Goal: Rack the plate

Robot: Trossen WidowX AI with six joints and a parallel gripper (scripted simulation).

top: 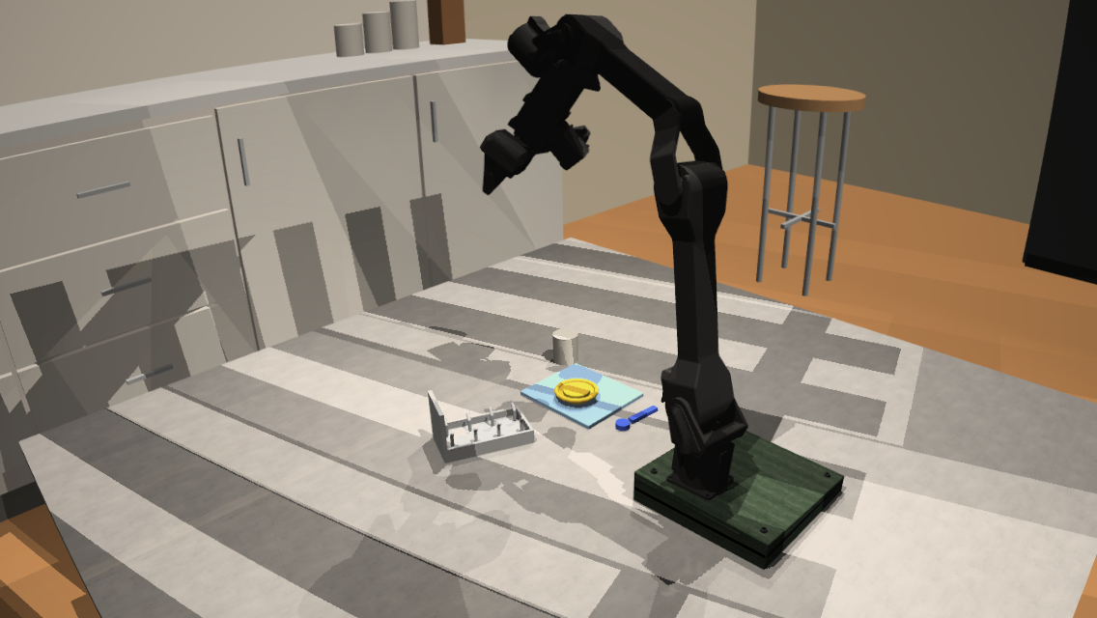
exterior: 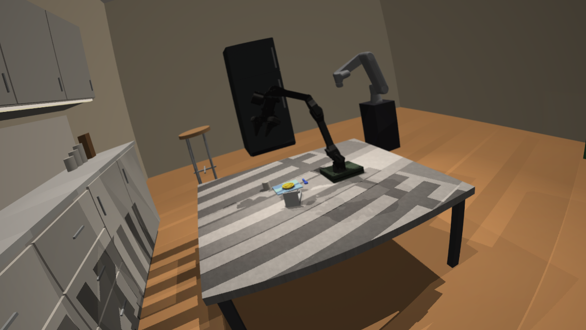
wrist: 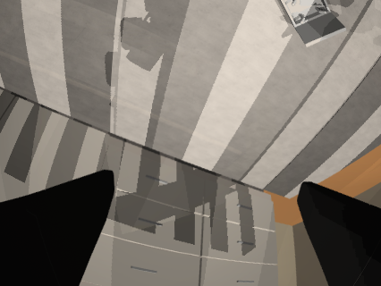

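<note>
Now: gripper tip 100 mm past the yellow plate, 60 mm to the left of it and 330 mm above it. From my gripper tip the other things lie so: dish rack 60 mm behind, 120 mm to the left, 320 mm below; then grey cup 150 mm to the right, 320 mm below; then light blue mat 100 mm behind, 70 mm to the right, 350 mm below.
</note>
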